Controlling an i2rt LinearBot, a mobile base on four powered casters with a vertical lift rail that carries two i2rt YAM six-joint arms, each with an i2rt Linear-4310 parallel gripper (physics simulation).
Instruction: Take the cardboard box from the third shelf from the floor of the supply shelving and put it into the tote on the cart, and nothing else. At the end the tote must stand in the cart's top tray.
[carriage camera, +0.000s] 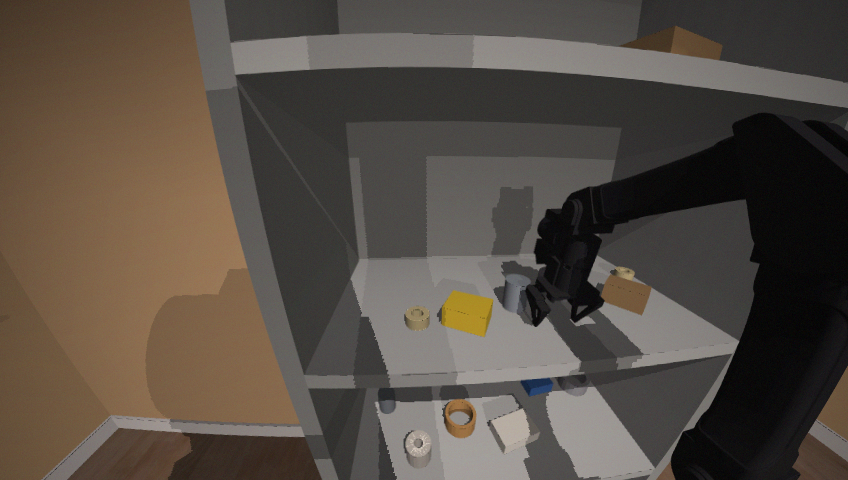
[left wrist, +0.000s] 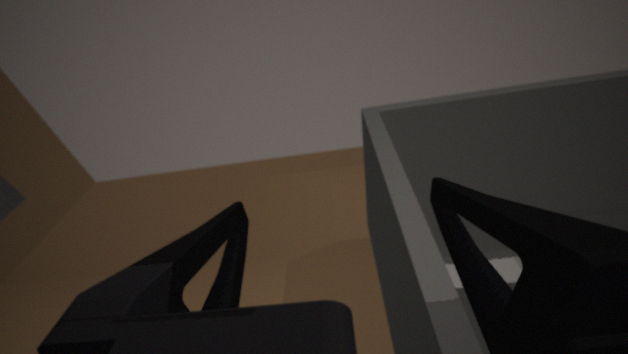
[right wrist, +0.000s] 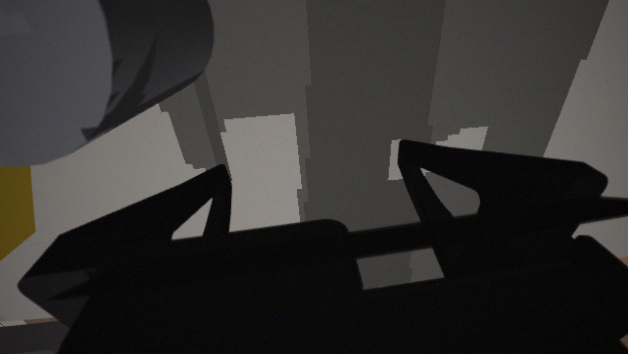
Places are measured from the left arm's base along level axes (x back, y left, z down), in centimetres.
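Pixels of known places: left gripper, fingertip midpoint: (left wrist: 335, 200); right gripper, fingertip midpoint: (carriage camera: 554, 322) (right wrist: 313, 162).
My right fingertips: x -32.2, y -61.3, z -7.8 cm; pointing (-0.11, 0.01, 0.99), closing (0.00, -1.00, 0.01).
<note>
For each thing: its middle in the pictures, then the offset to it from my right fingertips. Level surfaces: height alone.
- brown cardboard box, body centre: (carriage camera: 625, 293) dx -4.3, dy -21.6, dz -2.5 cm
- large middle shelf board, its level: dz +0.0 cm
- brown box, body centre: (carriage camera: 629, 80) dx -16.2, dy -20.9, dz -50.7 cm
- grey cylinder, body centre: (right wrist: 80, 20) (carriage camera: 515, 293) dx -7.1, dy +6.0, dz -3.5 cm
- yellow box, body centre: (carriage camera: 467, 312) dx -3.2, dy +18.3, dz -2.2 cm
- orange ring, body centre: (carriage camera: 460, 417) dx -9.2, dy +16.0, dz +43.2 cm
- white box, body centre: (carriage camera: 514, 430) dx -3.6, dy +0.5, dz +43.7 cm
- blue block, body centre: (carriage camera: 536, 382) dx -18.5, dy -14.5, dz +43.7 cm
A brown cardboard box (carriage camera: 626, 293) sits at the right on the large middle shelf board (carriage camera: 404, 353) in the carriage view. Another brown box (carriage camera: 696, 44) shows partly on the board above. The shelf count from the floor cannot be read here. My right gripper (carriage camera: 557, 321) (right wrist: 313, 162) is open and empty, pointing down over the middle board, between a grey cylinder (carriage camera: 515, 294) (right wrist: 50, 75) and the cardboard box, apart from the box. My left gripper (left wrist: 335, 200) is open and empty, in front of the shelving's side edge (left wrist: 400, 200). The tote and cart do not show.
A yellow box (carriage camera: 467, 312) (right wrist: 15, 212) and a tan ring (carriage camera: 417, 325) stand left of the cylinder. Another tan ring (carriage camera: 623, 272) is behind the cardboard box. The board below holds an orange ring (carriage camera: 460, 431), a white box (carriage camera: 512, 431) and a blue block (carriage camera: 537, 386).
</note>
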